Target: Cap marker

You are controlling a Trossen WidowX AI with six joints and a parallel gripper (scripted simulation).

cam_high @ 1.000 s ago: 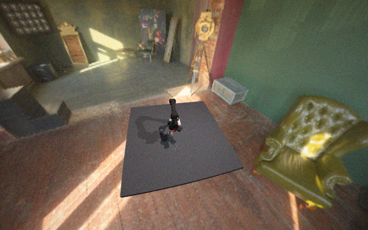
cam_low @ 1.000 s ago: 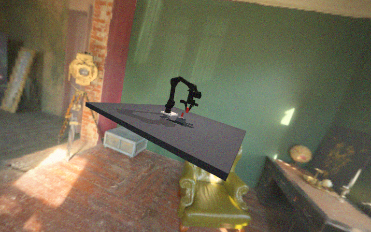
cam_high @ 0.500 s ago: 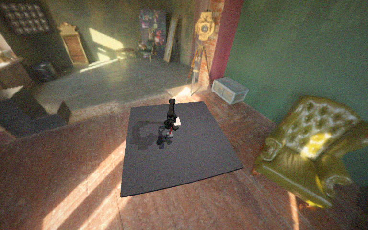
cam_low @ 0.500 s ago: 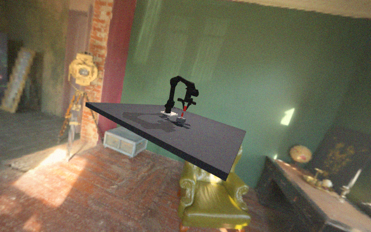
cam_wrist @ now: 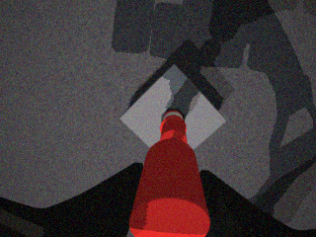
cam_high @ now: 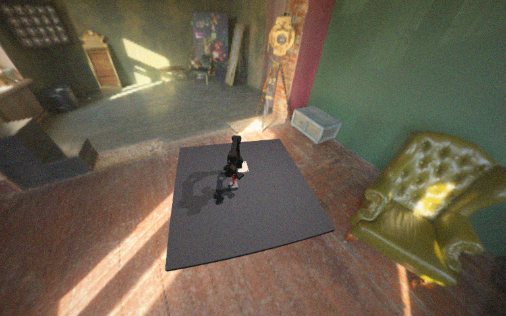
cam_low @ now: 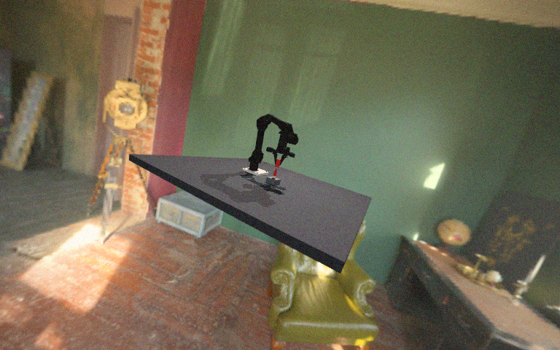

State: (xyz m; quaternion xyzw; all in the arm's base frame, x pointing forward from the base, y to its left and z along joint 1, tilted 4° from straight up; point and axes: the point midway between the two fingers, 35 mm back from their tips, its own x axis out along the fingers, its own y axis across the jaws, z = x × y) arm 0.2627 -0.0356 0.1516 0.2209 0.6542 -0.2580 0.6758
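The holder block lies 110 mm below my gripper tip. The rest, counted from my gripper tip: red cap 10 mm above.
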